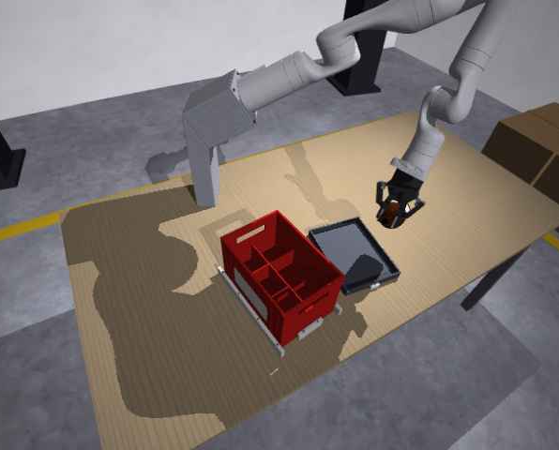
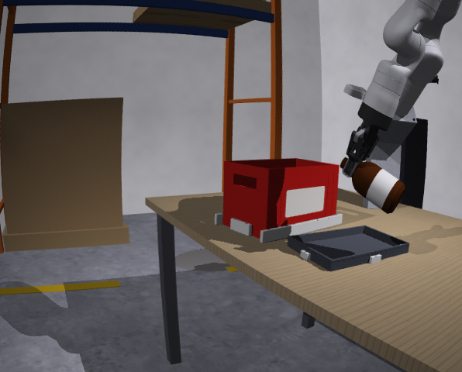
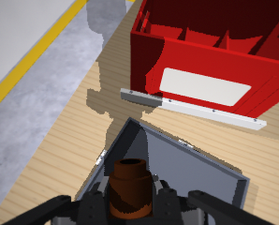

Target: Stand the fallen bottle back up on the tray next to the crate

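Now: the brown bottle 20 mm behind my hand, 40 mm to the left of it and 20 mm below it. Round my hand: dark grey tray: 50 mm behind, 40 mm to the right, 190 mm below; then red crate: 10 mm ahead, 310 mm to the right, 120 mm below.
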